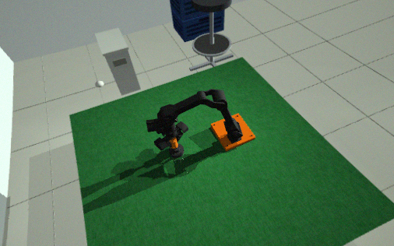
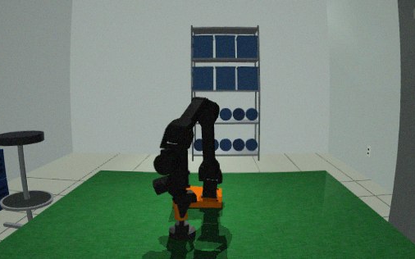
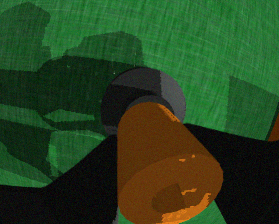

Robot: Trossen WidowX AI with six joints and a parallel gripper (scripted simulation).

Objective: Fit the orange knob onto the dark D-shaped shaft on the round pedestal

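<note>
Now: the dark round pedestal 1 cm behind my gripper tip and 4 cm below it. From my gripper tip the other things lie so: orange knob: 2 cm above.
</note>
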